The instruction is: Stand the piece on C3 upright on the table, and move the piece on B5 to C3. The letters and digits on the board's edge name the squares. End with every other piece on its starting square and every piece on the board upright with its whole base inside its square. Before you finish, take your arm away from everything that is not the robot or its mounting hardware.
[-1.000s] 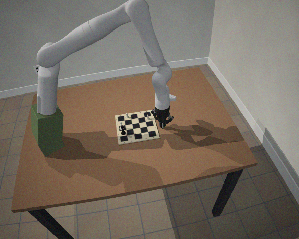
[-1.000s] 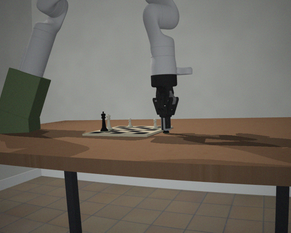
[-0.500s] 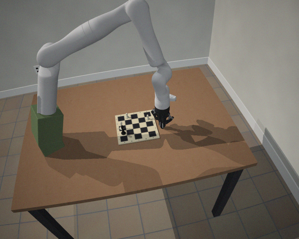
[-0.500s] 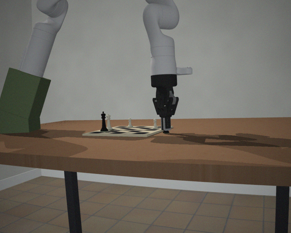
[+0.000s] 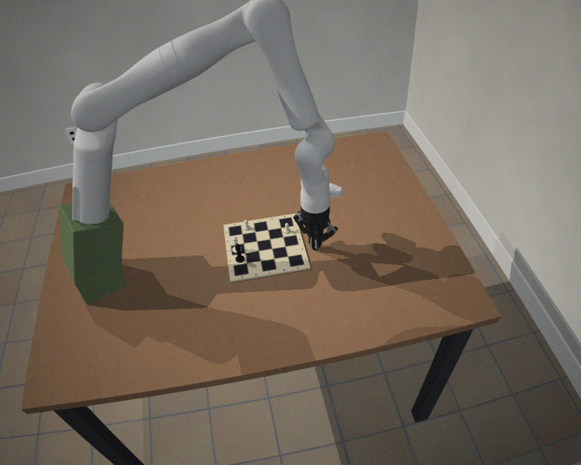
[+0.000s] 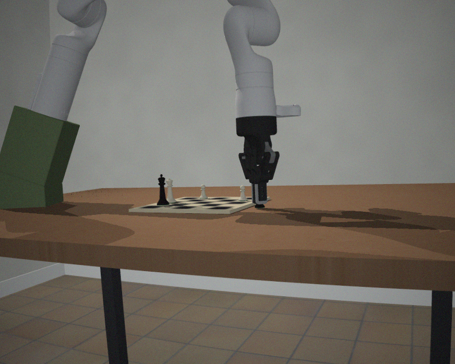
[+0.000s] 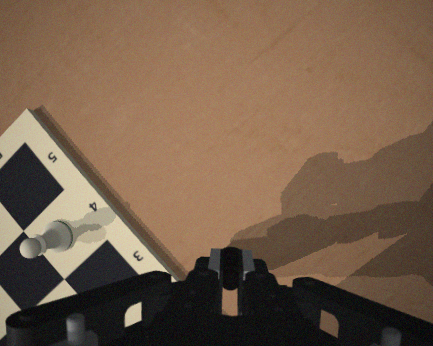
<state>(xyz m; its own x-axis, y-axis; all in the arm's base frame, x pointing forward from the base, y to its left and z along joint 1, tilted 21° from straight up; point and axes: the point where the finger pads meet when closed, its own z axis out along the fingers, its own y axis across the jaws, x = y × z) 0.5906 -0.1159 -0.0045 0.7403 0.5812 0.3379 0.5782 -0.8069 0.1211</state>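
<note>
Now: hand 10 mm above the black pawn. The rest, counted from my hand: tall white piece (210 mm behind, 70 mm to the left); then chessboard (130 mm behind, 60 mm to the left, 30 mm below); then black king (210 mm behind, 30 mm to the left, 10 mm above).
</note>
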